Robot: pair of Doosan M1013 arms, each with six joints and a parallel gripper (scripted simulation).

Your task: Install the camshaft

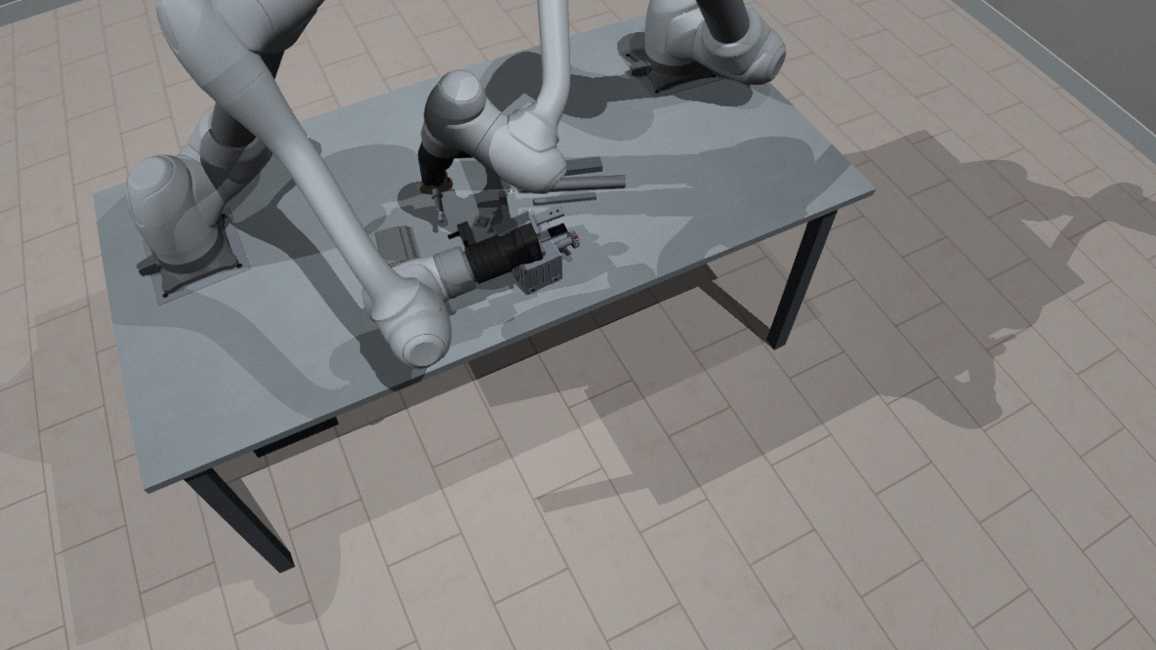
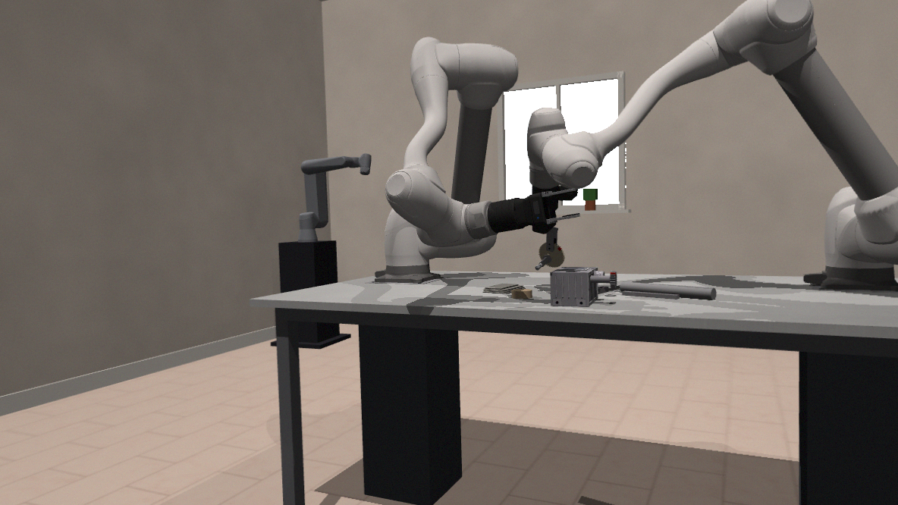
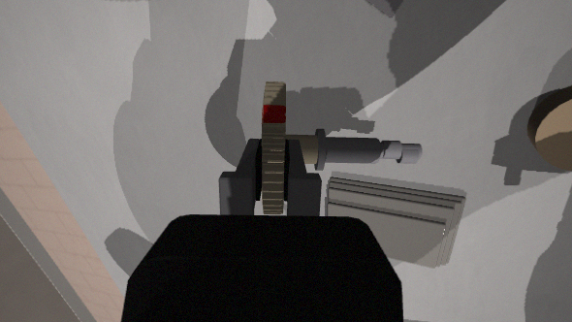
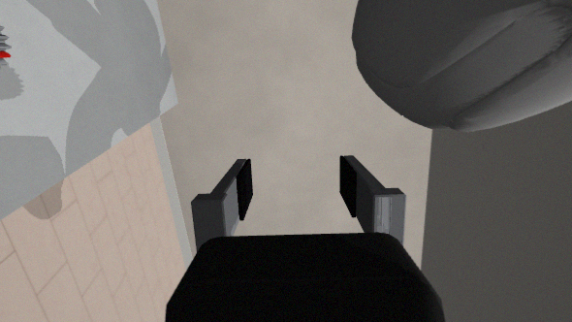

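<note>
Right now the small crank gear is 260 mm ahead of my left hand, 210 mm to the left of it and 70 mm below it. The rest, counted from my left hand: round tan block (160 mm ahead, 50 mm to the right, 130 mm below); ribbed plate stack (20 mm ahead, 140 mm to the right, 130 mm below); small square plate (50 mm ahead, 70 mm to the left, 130 mm below).
</note>
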